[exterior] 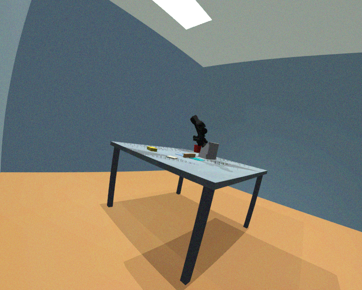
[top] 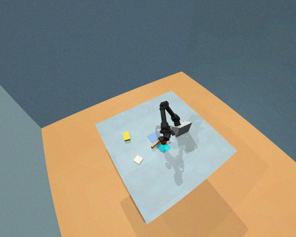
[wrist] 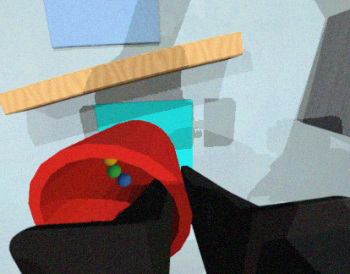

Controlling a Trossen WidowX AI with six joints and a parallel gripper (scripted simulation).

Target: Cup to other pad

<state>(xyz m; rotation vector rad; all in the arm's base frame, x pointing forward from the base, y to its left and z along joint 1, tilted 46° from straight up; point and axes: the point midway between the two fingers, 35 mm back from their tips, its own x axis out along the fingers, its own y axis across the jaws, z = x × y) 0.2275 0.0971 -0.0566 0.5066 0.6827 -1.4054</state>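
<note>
The cyan pad lies 110 mm below my gripper tip, 20 mm to the left of it and 20 mm ahead of it. Round my gripper tip: cup 30 mm ahead; then pale blue pad 140 mm to the right, 110 mm below, 80 mm ahead; then wooden bar 100 mm below, 60 mm to the right, 50 mm ahead.
</note>
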